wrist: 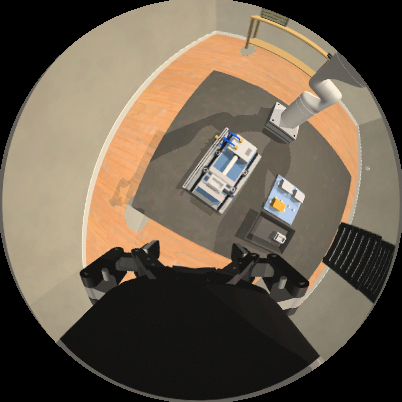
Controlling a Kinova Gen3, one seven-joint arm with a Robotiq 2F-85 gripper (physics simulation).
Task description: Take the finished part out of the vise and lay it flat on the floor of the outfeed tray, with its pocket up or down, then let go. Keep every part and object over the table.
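Frame: origin at the arm's base, x right, y up, z back, level; centimetres.
Seen in the pictures: gripper, fingertip midpoint: [195,250]; arm's base, link origin: [288,119].
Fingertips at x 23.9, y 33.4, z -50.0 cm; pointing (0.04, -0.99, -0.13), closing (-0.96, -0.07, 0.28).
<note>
Offsets run from my fingertips to a thing's top centre. "spot": to the spot under its first point. Level surfaces: height alone.
My gripper [195,250] is open and empty, high above the table, its fingers at the lower middle of the wrist view. The vise {spot: dx -1.4, dy -30.9, dz +9.6 cm} [217,182] appears as a pale block assembly on the blue and white machine bed, near the middle of the view. The finished part cannot be told apart from the vise at this size. A dark tray {spot: dx -28.2, dy -39.7, dz -3.4 cm} [261,231], which looks like the outfeed tray, lies to the right of and below the machine. A small pale part with a dark pocket {dx -37.9, dy -36.2, dz -3.1 cm} [280,237] sits in its right end.
A light blue board {dy -40.1 cm} [288,215] beside the dark tray bears a yellow block {dx -30.0, dy -36.5, dz +10.4 cm} [278,204] and two pale blocks {dx -31.3, dy -36.5, dz +19.4 cm} [286,186] {dx -40.0, dy -36.5, dz +18.1 cm} [298,195]. Blue-handled clamps or levers stand at the machine's upper end. A robot arm base [281,123] stands behind on the dark table top {dy -40.9 cm} [175,190].
</note>
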